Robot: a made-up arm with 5 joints.
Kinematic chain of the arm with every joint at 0, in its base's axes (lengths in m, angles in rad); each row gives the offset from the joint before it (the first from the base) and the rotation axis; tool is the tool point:
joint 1: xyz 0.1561 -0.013 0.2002 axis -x
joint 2: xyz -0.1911 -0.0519 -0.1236 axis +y
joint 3: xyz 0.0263 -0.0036 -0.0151 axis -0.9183 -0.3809 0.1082
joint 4: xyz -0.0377 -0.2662 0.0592 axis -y
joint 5: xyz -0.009 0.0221 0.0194 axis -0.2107 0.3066 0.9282
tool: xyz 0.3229 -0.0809 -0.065
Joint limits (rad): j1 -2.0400..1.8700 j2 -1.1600..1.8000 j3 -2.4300..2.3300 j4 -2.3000..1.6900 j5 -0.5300..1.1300
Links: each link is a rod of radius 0.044 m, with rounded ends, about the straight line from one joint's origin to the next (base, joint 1, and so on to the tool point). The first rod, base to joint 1, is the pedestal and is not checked.
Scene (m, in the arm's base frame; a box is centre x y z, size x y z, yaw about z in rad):
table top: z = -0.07
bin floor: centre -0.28 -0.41 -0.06 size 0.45 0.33 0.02 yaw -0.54
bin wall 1: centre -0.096 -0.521 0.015 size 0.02 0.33 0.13 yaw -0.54
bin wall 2: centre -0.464 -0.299 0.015 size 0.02 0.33 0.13 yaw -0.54
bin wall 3: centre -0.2 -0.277 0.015 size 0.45 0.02 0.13 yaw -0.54
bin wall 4: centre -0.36 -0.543 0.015 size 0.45 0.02 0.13 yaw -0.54
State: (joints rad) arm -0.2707 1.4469 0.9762 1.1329 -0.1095
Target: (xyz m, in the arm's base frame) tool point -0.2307 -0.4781 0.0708
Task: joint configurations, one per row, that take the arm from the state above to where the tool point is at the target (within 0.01 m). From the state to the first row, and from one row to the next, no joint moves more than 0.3 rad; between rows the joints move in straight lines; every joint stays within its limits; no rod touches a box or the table.
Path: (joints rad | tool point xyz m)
1: -0.0125 1.4973 0.9363 0.9724 -0.1696 | 0.4494 -0.0645 0.0575
2: 0.2458 1.5478 0.8965 0.8120 -0.2296 | 0.4442 -0.1637 0.0208
3: 0.5040 1.5982 0.8566 0.6515 -0.2897 | 0.4250 -0.2806 0.0367
4: 0.7623 1.6487 0.8167 0.4911 -0.3498 | 0.3937 -0.3890 0.1104
5: 1.0205 1.6991 0.7769 0.3306 -0.4099 | 0.3527 -0.4625 0.2350
6: 1.2787 1.7496 0.7370 0.1701 -0.4699 | 0.3050 -0.4802 0.3921
7: 1.5370 1.8000 0.6971 0.0097 -0.5300 | 0.2541 -0.4310 0.5553
8: 1.3035 1.8000 0.4650 -0.0209 -0.3450 | 0.1254 -0.5339 0.4764
9: 1.0700 1.8000 0.2329 -0.0514 -0.1599 | -0.0078 -0.5845 0.3501
10: 0.8365 1.8000 0.0008 -0.0819 0.0251 | -0.1310 -0.5661 0.2039
11: 0.6030 1.8000 -0.2313 -0.1125 0.2102 | -0.2307 -0.4781 0.0708

